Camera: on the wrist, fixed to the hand. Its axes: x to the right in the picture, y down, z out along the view.
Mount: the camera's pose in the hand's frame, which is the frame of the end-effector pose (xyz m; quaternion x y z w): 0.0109 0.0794 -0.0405 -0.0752 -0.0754 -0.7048 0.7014
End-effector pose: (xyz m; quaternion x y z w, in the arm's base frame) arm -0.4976 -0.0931 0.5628 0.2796 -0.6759 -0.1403 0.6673
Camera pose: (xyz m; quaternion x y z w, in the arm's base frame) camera -0.4725 -0.0280 0.6193 0.6117 -0.3168 -0.6406 0.3392
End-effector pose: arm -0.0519 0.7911 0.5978 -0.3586 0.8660 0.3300 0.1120
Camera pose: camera -0.1132 0.8004 0.6628 -0.8454 0.3214 0.2447 0.3495
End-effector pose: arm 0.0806 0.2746 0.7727 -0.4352 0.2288 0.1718 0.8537
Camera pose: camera 0.0409 0.2870 0.6931 -0.5177 -0.2235 -0.4311 0.7044
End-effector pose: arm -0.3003 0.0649 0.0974 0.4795 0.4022 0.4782 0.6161
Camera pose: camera -0.3527 0.0904 0.1657 0.0426 0.5376 -0.1047 0.8356
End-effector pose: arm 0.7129 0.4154 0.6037 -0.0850 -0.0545 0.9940 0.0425
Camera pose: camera 0.7033 0.3419 0.5531 0.0505 -0.1761 0.6695 0.7198
